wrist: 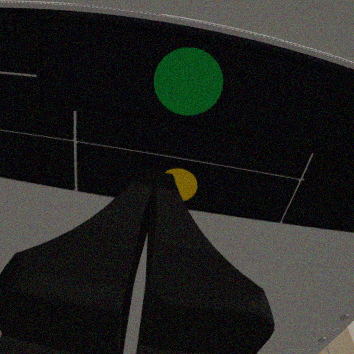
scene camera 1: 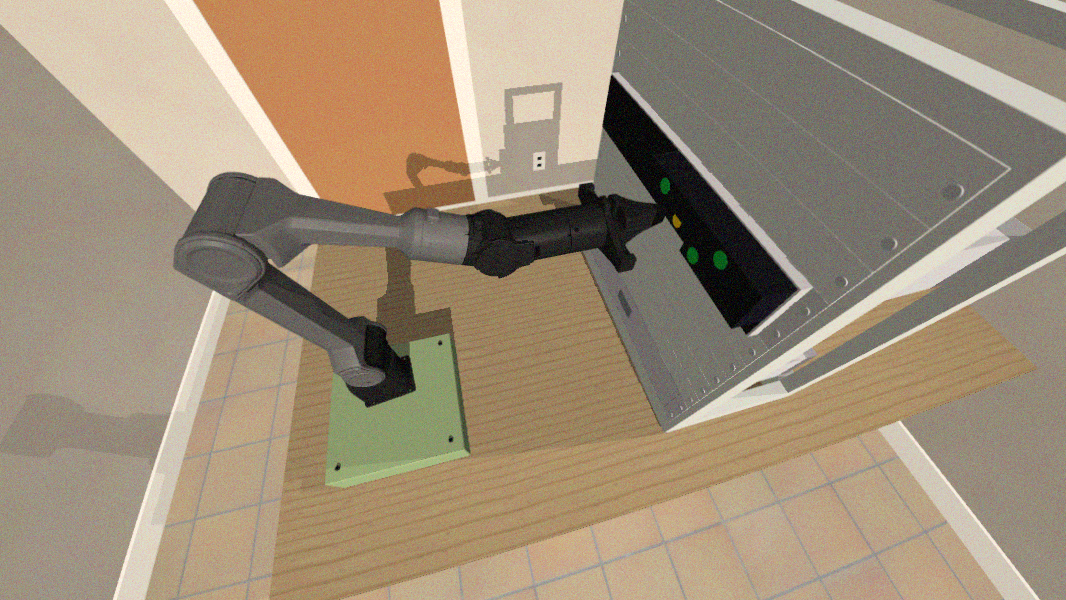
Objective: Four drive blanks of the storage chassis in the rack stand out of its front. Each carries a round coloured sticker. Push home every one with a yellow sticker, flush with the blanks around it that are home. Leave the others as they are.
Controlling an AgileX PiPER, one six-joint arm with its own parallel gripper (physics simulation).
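The storage chassis has a black front of drive blanks [scene camera 1: 745, 301] [wrist: 280, 135] set in the grey rack. A yellow sticker [scene camera 1: 676, 221] [wrist: 187, 186] is on a blank in the lower row; the right fingertip covers its left part in the wrist view. That blank looks about level with its lower-row neighbours, but the dark surface makes this hard to judge. In the wrist view a large green sticker [wrist: 188, 81] is above it and looks nearer. Scene camera 1 shows green stickers at the upper left [scene camera 1: 665, 185], lower middle [scene camera 1: 692, 255] and right [scene camera 1: 719, 260]. My gripper [scene camera 1: 661, 214] [wrist: 153, 191] is shut and empty, its tips before the yellow-stickered blank; contact cannot be told.
The grey panel [scene camera 1: 641, 223] [wrist: 50, 210] lies below the blanks, and a pale rim [scene camera 1: 768, 313] edges the opening. The rack's large grey top panel [scene camera 1: 805, 126] rises above. The arm stands on a green base plate [scene camera 1: 402, 439] on the wooden table [scene camera 1: 537, 372].
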